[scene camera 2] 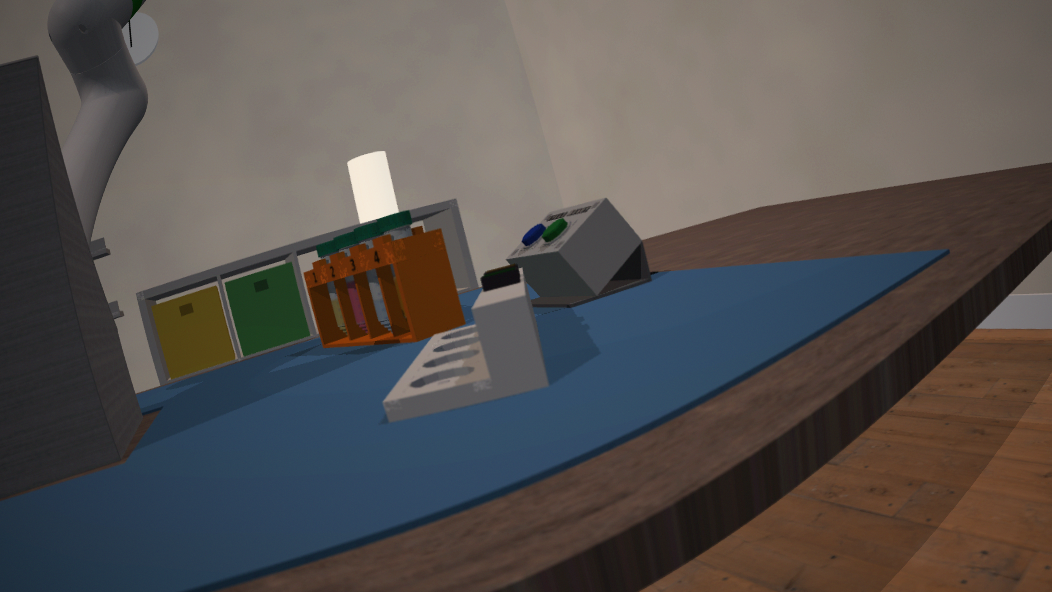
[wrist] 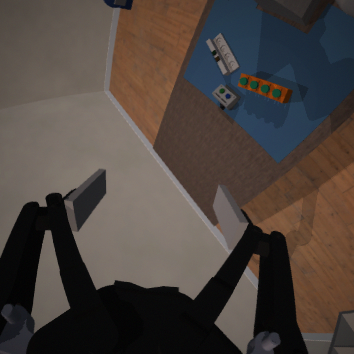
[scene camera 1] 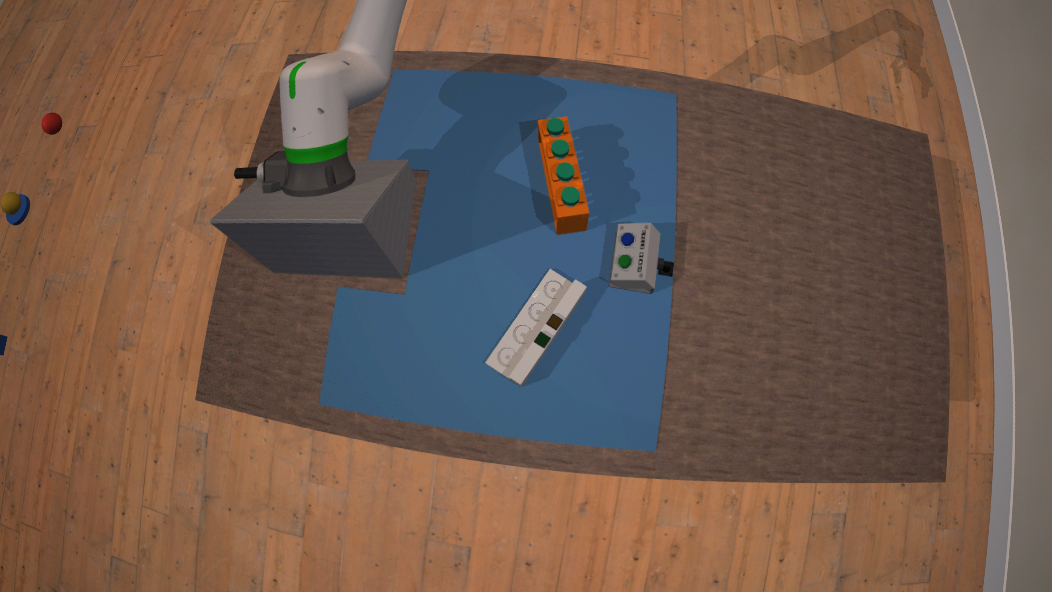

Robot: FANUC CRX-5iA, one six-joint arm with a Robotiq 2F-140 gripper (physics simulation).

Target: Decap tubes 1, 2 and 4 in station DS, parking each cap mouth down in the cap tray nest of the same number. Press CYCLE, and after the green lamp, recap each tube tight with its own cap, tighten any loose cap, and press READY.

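Note:
An orange tube rack stands upright on the blue mat, numbered 1 to 4 in scene camera 2, with a green cap on each tube. The white cap tray lies near it; its round nests hold no caps, and its two small lamps, one brownish and one green, look dark. The grey button box has a blue button and a green button. My gripper is wide open and empty, high and far from these things.
The blue mat lies on the brown table. The grey robot pedestal stands at the mat's notch. A shelf with a yellow bin and a green bin stands behind the rack in scene camera 2.

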